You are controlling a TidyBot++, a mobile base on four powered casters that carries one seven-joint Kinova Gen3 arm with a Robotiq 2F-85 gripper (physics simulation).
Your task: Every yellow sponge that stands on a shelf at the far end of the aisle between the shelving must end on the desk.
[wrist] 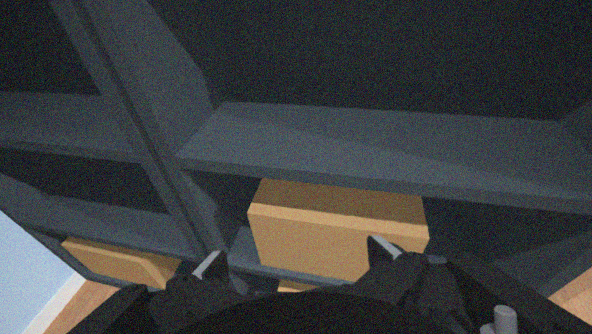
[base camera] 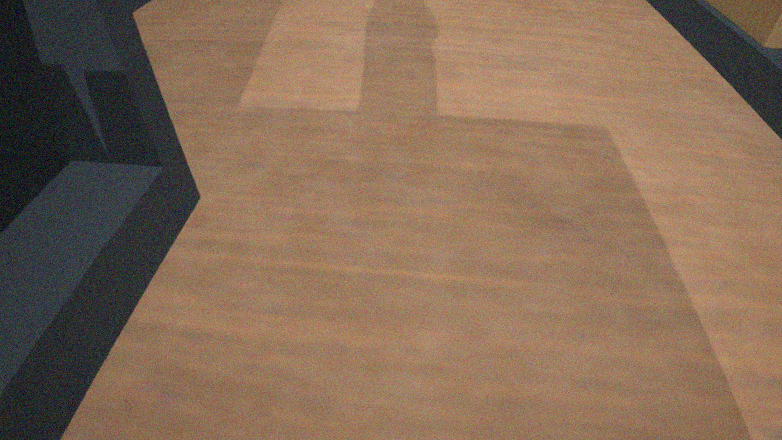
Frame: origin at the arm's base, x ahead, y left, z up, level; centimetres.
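Seen in the pictures: gripper, fingertip midpoint: [wrist: 298, 259].
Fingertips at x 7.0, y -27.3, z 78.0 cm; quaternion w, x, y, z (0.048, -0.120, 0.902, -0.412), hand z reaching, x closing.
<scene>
Offsets run from my fingertips to a thing's top centre. Level surfaces: height alone.
My gripper [wrist: 298, 259] is open and empty in the wrist view, in front of a dark shelving unit [wrist: 320, 145] with tan boxes on its lower levels. The gripper does not show in the base camera view. No yellow sponge can be made out in either view, and the desk does not show. The shelf boards seen in the wrist view bear no sponge that I can see; their deeper parts are dark.
A tan box {dx -1.5, dy -44.7, dz -37.3 cm} [wrist: 310, 240] stands behind the fingertips, another tan box {dx +100.3, dy -47.4, dz -83.0 cm} [wrist: 115, 262] at the lower left. Dark shelving [base camera: 147, 218] runs along the left of the wooden floor {dz -117.6 cm} [base camera: 410, 273], with a dark shelf edge [base camera: 732, 71] at the right. A blue wall [wrist: 25, 270] shows at far left.
</scene>
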